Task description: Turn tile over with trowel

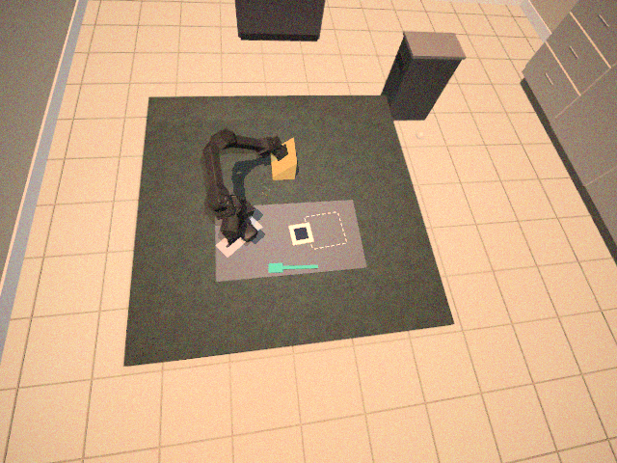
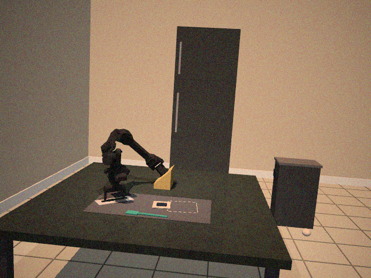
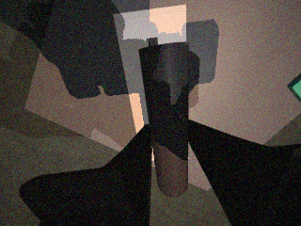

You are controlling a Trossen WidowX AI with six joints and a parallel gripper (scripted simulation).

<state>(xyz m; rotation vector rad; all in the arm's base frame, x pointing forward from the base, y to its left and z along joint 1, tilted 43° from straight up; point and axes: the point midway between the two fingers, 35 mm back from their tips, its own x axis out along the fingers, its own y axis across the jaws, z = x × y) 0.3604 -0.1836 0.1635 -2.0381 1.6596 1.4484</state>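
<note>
The trowel lies 10 mm behind my gripper tip, 20 mm to the left of it and 30 mm below it. Also, from my gripper tip: tile 30 mm ahead, 270 mm to the left, 60 mm below; grey mat 40 mm ahead, 220 mm to the left, 80 mm below; green flat tool 180 mm ahead, 180 mm to the left, 60 mm below.
</note>
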